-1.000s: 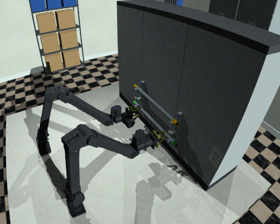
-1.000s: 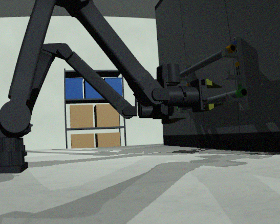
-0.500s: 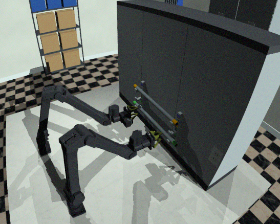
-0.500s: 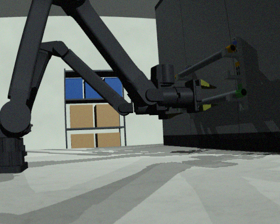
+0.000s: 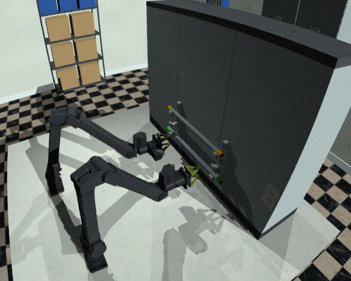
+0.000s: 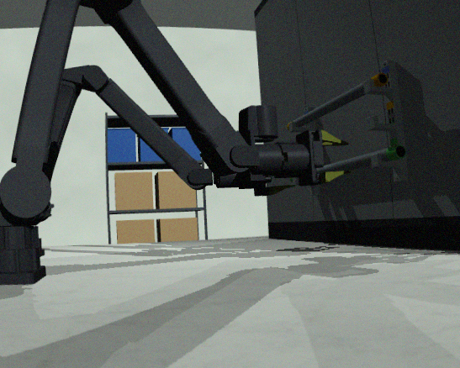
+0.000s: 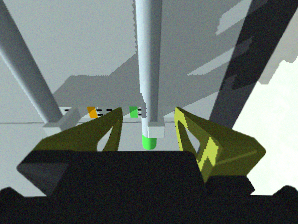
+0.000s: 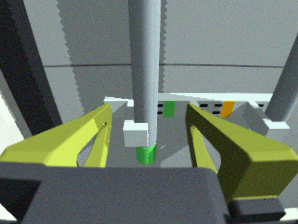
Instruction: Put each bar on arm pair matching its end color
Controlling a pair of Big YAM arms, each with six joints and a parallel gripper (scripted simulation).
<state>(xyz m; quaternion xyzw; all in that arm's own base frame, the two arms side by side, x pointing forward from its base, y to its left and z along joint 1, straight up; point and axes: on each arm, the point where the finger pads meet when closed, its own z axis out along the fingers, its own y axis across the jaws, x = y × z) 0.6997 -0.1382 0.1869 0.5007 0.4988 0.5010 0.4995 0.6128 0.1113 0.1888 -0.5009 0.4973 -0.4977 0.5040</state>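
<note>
Right now my left hand is 3 cm short of the orange-ended bar, 15 cm to the left of it and 15 cm below it. The rest, counted from my left hand: green-ended bar (3 cm ahead, 16 cm to the right); grey cabinet wall (24 cm ahead, 14 cm to the right, 26 cm above); wall outlet (67 cm to the right, 11 cm above).
The orange-ended bar lies 8 cm ahead of my right hand, 15 cm to the left of it and 15 cm above it. The rest, counted from my right hand: green-ended bar: 8 cm ahead, 14 cm to the left; grey cabinet wall: 28 cm ahead, 15 cm to the left, 26 cm above; wall outlet: 5 cm ahead, 37 cm to the right, 11 cm above.
</note>
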